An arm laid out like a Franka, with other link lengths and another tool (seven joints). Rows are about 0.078 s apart.
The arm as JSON. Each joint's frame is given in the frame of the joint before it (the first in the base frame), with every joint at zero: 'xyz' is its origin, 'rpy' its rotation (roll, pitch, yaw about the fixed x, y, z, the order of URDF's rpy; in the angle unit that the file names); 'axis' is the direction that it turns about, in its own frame. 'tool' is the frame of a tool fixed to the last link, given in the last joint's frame.
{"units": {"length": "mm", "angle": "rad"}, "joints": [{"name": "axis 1", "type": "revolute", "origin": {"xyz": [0.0, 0.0, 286.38], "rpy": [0.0, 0.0, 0.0]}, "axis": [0.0, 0.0, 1.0]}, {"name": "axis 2", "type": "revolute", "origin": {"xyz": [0.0, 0.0, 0.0], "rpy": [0.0, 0.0, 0.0]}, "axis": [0.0, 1.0, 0.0]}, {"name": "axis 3", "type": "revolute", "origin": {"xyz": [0.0, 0.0, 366.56], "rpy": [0.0, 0.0, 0.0]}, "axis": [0.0, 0.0, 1.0]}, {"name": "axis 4", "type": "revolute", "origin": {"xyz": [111.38, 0.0, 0.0], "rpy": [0.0, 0.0, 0.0]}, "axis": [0.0, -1.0, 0.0]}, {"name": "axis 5", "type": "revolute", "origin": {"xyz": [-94.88, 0.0, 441.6], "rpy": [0.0, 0.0, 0.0]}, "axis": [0.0, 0.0, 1.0]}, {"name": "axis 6", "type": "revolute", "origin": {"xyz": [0.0, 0.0, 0.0], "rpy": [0.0, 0.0, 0.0]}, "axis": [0.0, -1.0, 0.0]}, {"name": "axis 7", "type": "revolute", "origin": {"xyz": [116.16, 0.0, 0.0], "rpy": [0.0, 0.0, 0.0]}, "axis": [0.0, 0.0, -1.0]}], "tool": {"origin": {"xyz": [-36.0, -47.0, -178.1], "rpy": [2.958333, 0.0, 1.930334]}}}
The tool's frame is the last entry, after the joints.
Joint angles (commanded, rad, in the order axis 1, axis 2, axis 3, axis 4, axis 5, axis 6, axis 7), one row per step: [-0.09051 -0.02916 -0.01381 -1.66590 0.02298 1.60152 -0.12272]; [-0.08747 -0.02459 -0.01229 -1.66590 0.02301 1.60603 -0.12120]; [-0.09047 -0.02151 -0.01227 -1.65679 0.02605 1.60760 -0.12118]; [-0.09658 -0.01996 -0.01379 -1.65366 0.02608 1.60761 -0.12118]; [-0.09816 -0.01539 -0.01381 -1.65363 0.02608 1.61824 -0.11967]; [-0.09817 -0.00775 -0.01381 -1.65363 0.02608 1.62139 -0.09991]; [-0.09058 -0.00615 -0.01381 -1.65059 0.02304 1.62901 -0.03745]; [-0.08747 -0.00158 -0.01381 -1.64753 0.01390 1.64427 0.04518]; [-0.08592 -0.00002 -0.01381 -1.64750 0.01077 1.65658 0.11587]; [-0.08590 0.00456 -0.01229 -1.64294 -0.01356 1.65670 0.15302]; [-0.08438 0.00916 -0.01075 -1.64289 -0.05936 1.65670 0.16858]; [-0.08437 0.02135 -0.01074 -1.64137 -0.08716 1.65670 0.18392]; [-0.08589 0.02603 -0.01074 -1.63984 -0.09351 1.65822 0.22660]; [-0.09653 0.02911 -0.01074 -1.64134 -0.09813 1.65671 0.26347]
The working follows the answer.
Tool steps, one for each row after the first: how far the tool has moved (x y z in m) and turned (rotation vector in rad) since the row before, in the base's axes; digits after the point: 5 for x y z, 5 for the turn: [0.00239 0.00270 -0.00250 -0.00012 0.00011 0.00293]; [0.00183 -0.00153 0.00285 0.00221 -0.00786 -0.00325]; [-0.00011 -0.00483 0.00067 -0.00013 -0.00159 -0.00763]; [0.00280 -0.00130 -0.00200 -0.00079 -0.00600 -0.00339]; [0.00153 0.00045 -0.00456 0.00001 0.00504 -0.01984]; [0.00009 0.00636 0.00144 -0.00510 -0.00701 -0.05480]; [0.00087 0.00330 0.00039 -0.01110 -0.01113 -0.07911]; [-0.00012 0.00327 0.00013 -0.00387 -0.00956 -0.06905]; [0.00013 -0.00163 0.00049 -0.02387 0.00222 -0.03374]; [0.00033 -0.00520 -0.00079 -0.04499 0.00836 -0.00888]; [0.00231 -0.00419 -0.00557 -0.02680 0.01215 -0.01288]; [-0.00013 -0.00010 -0.00191 -0.00682 -0.00157 -0.04330]; [-0.00222 -0.00569 -0.00275 -0.00474 0.00306 -0.04703]
Tool pose at each row, in the base's axes (x y z in m, rotation vector in rad; rounded; the steps above come from the unrounded poses): [0.61901 -0.11218 0.53944 1.73085 2.53717 0.23924]; [0.62140 -0.10947 0.53693 1.72726 2.53992 0.23914]; [0.62323 -0.11101 0.53978 1.72760 2.53215 0.24816]; [0.62312 -0.11584 0.54045 1.73598 2.52393 0.24883]; [0.62591 -0.11713 0.53845 1.73644 2.51638 0.25242]; [0.62745 -0.11668 0.53389 1.76331 2.50123 0.24712]; [0.62754 -0.11033 0.53534 1.82271 2.44243 0.24285]; [0.62841 -0.10702 0.53573 1.90311 2.35338 0.23260]; [0.62829 -0.10375 0.53586 1.97277 2.27557 0.23039]; [0.62841 -0.10538 0.53635 1.99892 2.23370 0.19693]; [0.62875 -0.11058 0.53556 1.99007 2.21351 0.13637]; [0.63105 -0.11477 0.52999 1.99609 2.19759 0.09279]; [0.63092 -0.11487 0.52808 2.03802 2.14953 0.08115]; [0.62870 -0.12056 0.52533 2.08610 2.10019 0.06665]

